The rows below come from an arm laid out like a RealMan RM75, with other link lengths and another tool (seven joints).
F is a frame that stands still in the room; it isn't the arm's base.
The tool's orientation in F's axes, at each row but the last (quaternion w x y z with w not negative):
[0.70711 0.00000 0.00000 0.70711]
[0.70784 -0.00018 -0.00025 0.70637]
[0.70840 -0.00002 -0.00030 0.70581]
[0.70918 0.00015 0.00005 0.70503]
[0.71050 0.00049 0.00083 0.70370]
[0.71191 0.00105 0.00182 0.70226]
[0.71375 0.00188 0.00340 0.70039]
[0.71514 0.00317 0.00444 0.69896]
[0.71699 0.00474 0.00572 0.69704]
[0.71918 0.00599 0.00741 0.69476]
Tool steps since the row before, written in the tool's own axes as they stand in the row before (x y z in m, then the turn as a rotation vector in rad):
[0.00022 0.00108 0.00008 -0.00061 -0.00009 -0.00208]
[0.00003 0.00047 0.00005 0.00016 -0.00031 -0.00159]
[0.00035 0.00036 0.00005 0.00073 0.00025 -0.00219]
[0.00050 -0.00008 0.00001 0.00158 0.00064 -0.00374]
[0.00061 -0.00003 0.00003 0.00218 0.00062 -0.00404]
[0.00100 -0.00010 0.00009 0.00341 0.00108 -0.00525]
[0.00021 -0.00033 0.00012 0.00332 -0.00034 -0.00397]
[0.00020 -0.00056 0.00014 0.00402 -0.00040 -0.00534]
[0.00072 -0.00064 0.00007 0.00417 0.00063 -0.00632]
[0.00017 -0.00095 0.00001 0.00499 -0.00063 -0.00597]
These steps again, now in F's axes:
[-0.00108 0.00022 0.00008 0.00009 -0.00061 -0.00208]
[-0.00047 0.00003 0.00005 0.00031 0.00016 -0.00159]
[-0.00036 0.00035 0.00005 -0.00025 0.00073 -0.00219]
[0.00008 0.00050 0.00001 -0.00063 0.00158 -0.00374]
[0.00004 0.00061 0.00003 -0.00061 0.00218 -0.00404]
[0.00011 0.00100 0.00009 -0.00105 0.00342 -0.00525]
[0.00033 0.00020 0.00012 0.00037 0.00330 -0.00398]
[0.00057 0.00019 0.00013 0.00043 0.00400 -0.00535]
[0.00066 0.00070 0.00006 -0.00061 0.00418 -0.00632]
[0.00096 0.00014 -0.00001 0.00069 0.00496 -0.00599]

